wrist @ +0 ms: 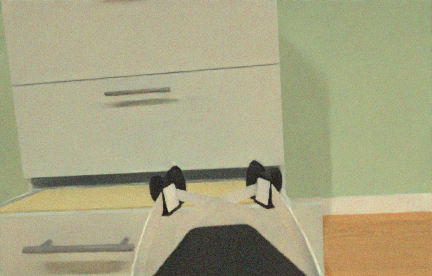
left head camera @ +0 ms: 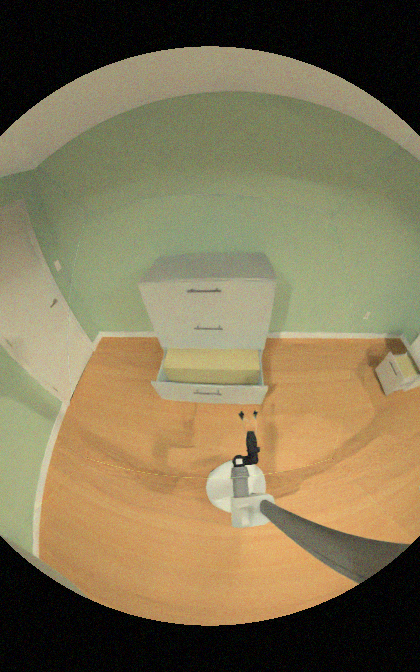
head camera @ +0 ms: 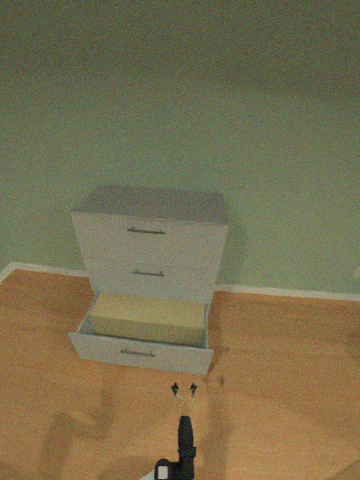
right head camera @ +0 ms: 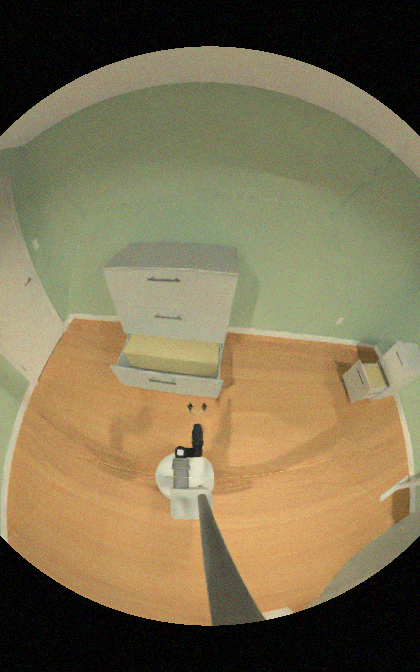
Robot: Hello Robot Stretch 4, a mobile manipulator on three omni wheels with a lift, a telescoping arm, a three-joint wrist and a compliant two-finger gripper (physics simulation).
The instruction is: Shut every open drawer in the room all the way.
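Frame: origin at the robot's base, x ahead, y left, z up, level; metres.
Seen in the pictures: gripper, between the fingertips: (wrist: pixel 215 178) (head camera: pixel 183 382).
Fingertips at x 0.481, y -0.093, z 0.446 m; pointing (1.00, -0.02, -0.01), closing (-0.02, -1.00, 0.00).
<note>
A point is followed by its place in that frame.
A white dresser (head camera: pixel 150 250) {y 0.106, x 1.095, z 0.774 m} (left head camera: pixel 210 305) (right head camera: pixel 170 295) (wrist: pixel 145 130) {y 0.117, x 1.096, z 0.478 m} stands against the green wall. Its bottom drawer (head camera: pixel 170 356) {y -0.033, x 0.710, z 0.229 m} (left head camera: pixel 235 394) (right head camera: pixel 200 388) (wrist: pixel 100 230) {y 0.135, x 0.730, z 0.299 m} is pulled far out; the upper two drawers are flush. My gripper (head camera: pixel 184 389) {y -0.093, x 0.481, z 0.446 m} (left head camera: pixel 248 415) (right head camera: pixel 197 407) (wrist: pixel 215 178) {y -0.093, x 0.481, z 0.446 m} is open and empty, in front of the right part of the bottom drawer's front panel and apart from it. At the right, a small cabinet (left head camera: pixel 414 385) (right head camera: pixel 403 367) has an open lower drawer (left head camera: pixel 391 376) (right head camera: pixel 358 382) standing out from it.
A white door (left head camera: pixel 30 300) (right head camera: pixel 17 300) is in the left wall. A white baseboard (head camera: pixel 300 293) {y -1.375, x 1.403, z 0.025 m} runs along the back wall right of the dresser. In the right head camera view, part of a white leg or foot (right head camera: pixel 395 489) shows at the right edge. The wooden floor lies around my base (left head camera: pixel 220 487) (right head camera: pixel 167 475).
</note>
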